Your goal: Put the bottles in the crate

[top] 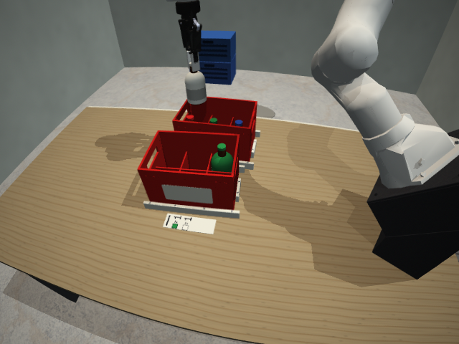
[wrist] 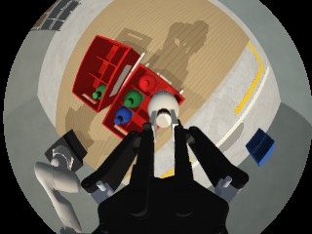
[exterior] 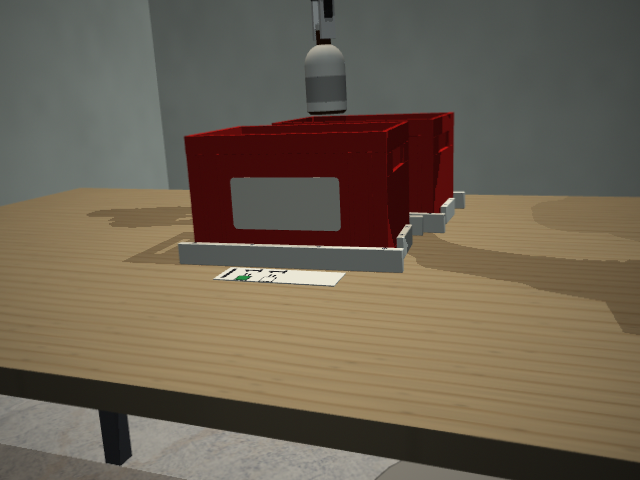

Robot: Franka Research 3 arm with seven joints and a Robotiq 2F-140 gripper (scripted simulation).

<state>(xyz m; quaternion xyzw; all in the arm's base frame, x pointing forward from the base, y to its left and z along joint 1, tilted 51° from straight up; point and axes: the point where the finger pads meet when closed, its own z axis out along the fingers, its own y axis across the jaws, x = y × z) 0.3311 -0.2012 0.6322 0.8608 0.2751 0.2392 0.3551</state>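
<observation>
The white-label bottle lies 8 cm below my hand. Round my hand: blue-capped bottle 26 cm below, 15 cm to the left, 13 cm behind; then pick list 41 cm to the left, 34 cm below, 8 cm ahead; then red-capped bottle 26 cm below, 8 cm to the left, 3 cm ahead.
</observation>
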